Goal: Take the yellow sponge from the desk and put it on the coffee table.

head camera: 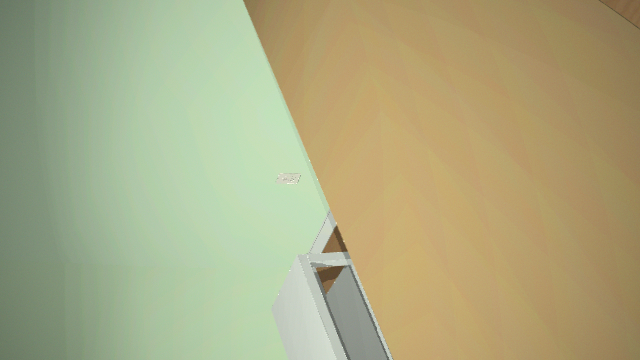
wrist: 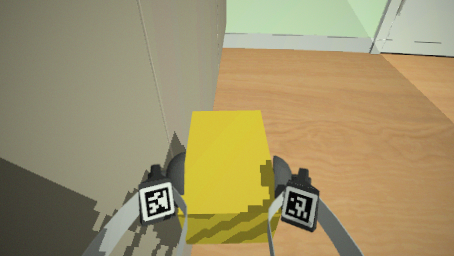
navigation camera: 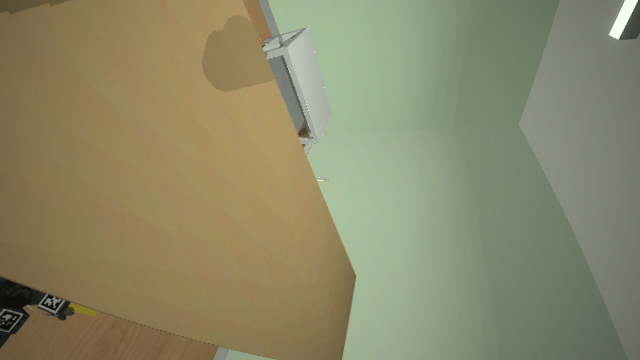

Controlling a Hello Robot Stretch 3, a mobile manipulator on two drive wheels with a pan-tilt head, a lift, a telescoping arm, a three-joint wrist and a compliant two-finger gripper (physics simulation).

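Places are measured from the robot's base along level axes (x ahead, y left, z up), in centimetres.
Pixels of known places: gripper, fingertip midpoint: (wrist: 228, 172).
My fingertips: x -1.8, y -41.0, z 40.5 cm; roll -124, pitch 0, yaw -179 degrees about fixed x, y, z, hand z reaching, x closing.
Ahead of a thing's pixels: the offset from my fingertips to its top centre. "pt": to the spot under its first point. Level surfaces: height alone.
The yellow sponge @[dx +0.1, dy -0.5, dz +2.0 cm] (wrist: 227, 165) (navigation camera: 83, 310) is held between the two fingertips of my gripper (wrist: 228, 172), which is shut on it. In the wrist view the sponge is above the wooden floor, close beside a grey-beige cabinet front on the left. In the navigation camera view the gripper and a bit of the sponge show at the lower left, beyond the edge of a wooden top, which hides the rest. The coffee table and the desk cannot be made out for certain in these views.
A large wooden cabinet top @[dz +50.5 cm] (head camera: 475, 175) (navigation camera: 175, 175) fills much of both camera views. A white open-sided unit (head camera: 312, 310) (navigation camera: 307, 80) stands behind its edge at the green wall (head camera: 150, 150) (navigation camera: 400, 200). The cabinet front @[pt dx +6.1, dy +2.9, dz +9.3 cm] (wrist: 90, 90) is close left of the gripper; wooden floor @[dz -40.5 cm] (wrist: 325, 100) lies right of it.
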